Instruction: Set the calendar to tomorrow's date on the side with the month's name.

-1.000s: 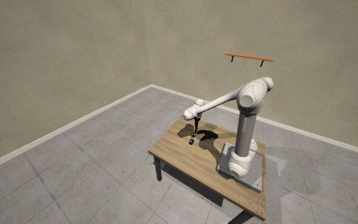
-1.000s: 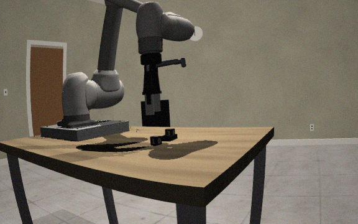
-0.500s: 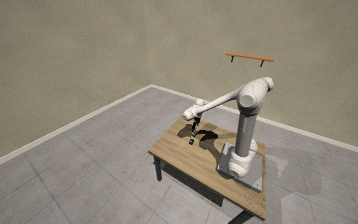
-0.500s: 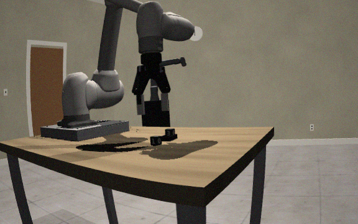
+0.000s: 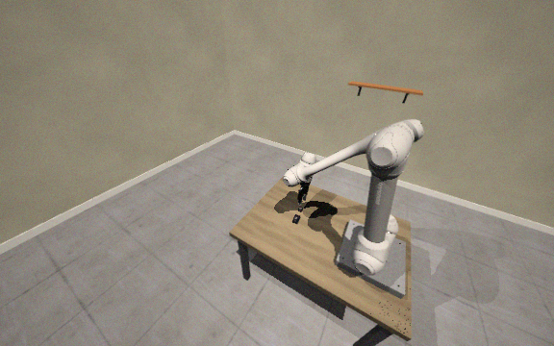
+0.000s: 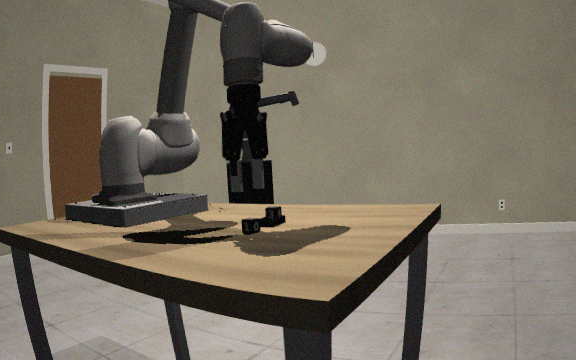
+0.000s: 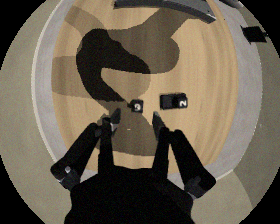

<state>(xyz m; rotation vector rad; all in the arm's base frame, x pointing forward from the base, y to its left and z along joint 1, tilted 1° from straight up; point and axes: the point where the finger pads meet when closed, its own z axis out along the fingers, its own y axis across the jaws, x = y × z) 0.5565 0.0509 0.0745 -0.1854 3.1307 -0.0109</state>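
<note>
My hand is 110 mm above the dark cube. From my hand the other things lie so: dark calendar tray (110 mm below, 100 mm to the left, 40 mm behind).
</note>
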